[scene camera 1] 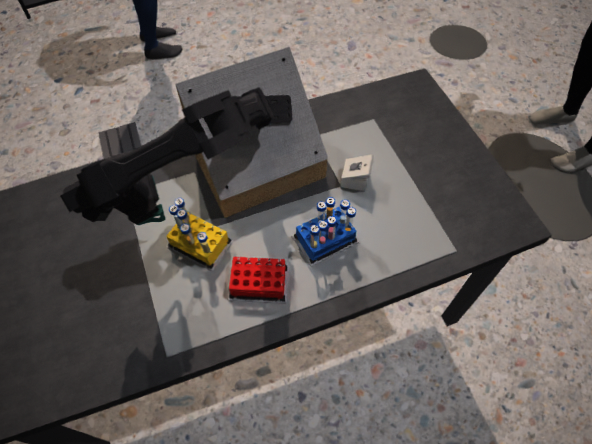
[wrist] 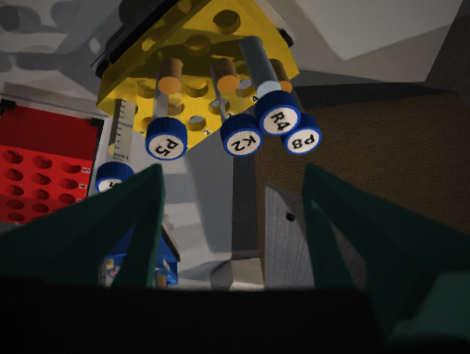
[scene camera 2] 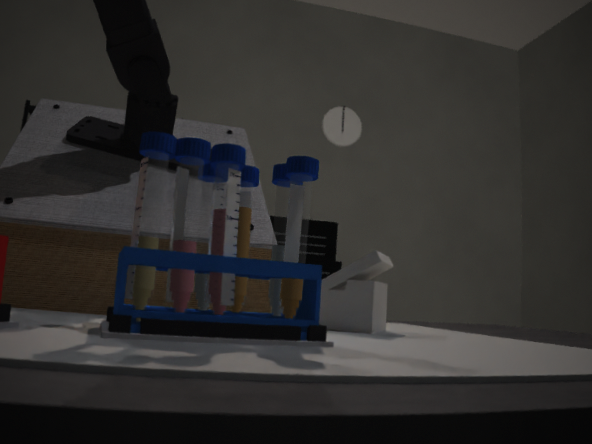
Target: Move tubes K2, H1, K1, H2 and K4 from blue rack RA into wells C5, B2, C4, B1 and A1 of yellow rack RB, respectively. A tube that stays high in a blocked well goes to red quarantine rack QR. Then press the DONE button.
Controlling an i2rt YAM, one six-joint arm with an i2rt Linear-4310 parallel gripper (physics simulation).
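Places are measured from the arm's base along level axes (x ahead, y right, z down), in millimetres.
Pixels of known places: gripper, fingertip midpoint: (scene camera 1: 159, 210) (wrist: 233, 178).
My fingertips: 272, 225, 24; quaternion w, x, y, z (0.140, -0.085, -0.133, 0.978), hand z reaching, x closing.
Ahead of a thing's pixels: the offset from my fingertips to its middle, as dx, dy, dz. "spot": to the spot under its first point. Level surfaces: height alone.
My gripper (scene camera 1: 156, 215) (wrist: 233, 178) is open with nothing between its green fingertips, above and beside the yellow rack RB {-8, -60, +156} (scene camera 1: 212, 251) (wrist: 272, 45). In the wrist view, tube K2 {spot: -23, -32, +56} (wrist: 242, 136) stands in RB among tubes P5 {spot: +17, -41, +56} (wrist: 167, 139), R4 {spot: -36, -12, +56} (wrist: 278, 114), P8 {spot: -56, -24, +56} (wrist: 302, 134) and a tube with a partly hidden label {spot: +43, -78, +56} (wrist: 115, 177); K2's exact well is unclear. Blue rack RA {+5, -390, +156} (scene camera 1: 327, 248) (scene camera 2: 220, 262) holds several blue-capped tubes; their labels are unreadable. Red rack QR {+116, -211, +156} (scene camera 1: 257, 291) (wrist: 45, 130) shows no tubes. The white button box {-182, -498, +144} (scene camera 1: 355, 182) (scene camera 2: 354, 306) stands behind RA.
A large block with a sloping grey top (scene camera 1: 270, 145) (scene camera 2: 200, 185) and wooden sides stands behind the racks, with the arm's wide body reaching over it. The racks stand on a pale mat {dz +184} (scene camera 1: 400, 215) on the dark table {dz +187} (scene camera 1: 80, 350). R4 and P8 crowd close to K2.
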